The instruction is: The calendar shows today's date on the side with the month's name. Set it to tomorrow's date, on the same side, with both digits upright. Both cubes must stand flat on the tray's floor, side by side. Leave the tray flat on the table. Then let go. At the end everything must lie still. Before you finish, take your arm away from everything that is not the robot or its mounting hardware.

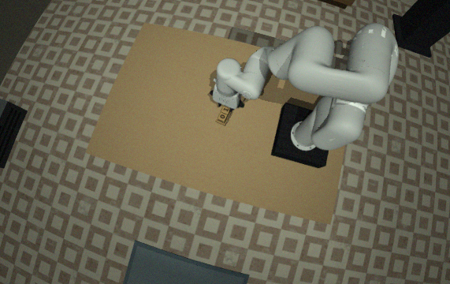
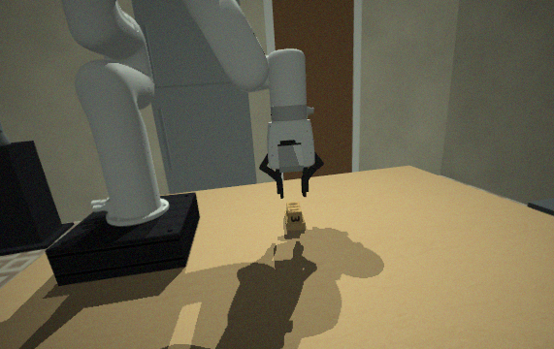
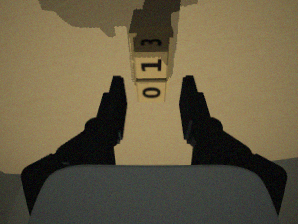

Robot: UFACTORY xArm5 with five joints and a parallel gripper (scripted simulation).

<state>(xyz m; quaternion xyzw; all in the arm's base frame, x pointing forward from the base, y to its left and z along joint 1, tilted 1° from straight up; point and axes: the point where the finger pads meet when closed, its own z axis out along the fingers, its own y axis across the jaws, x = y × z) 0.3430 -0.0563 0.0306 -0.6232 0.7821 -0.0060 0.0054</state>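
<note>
The wooden date cube lies 7 cm below my hand. Also, from my hand: wooden calendar tray 2 cm to the left, 9 cm below.
</note>
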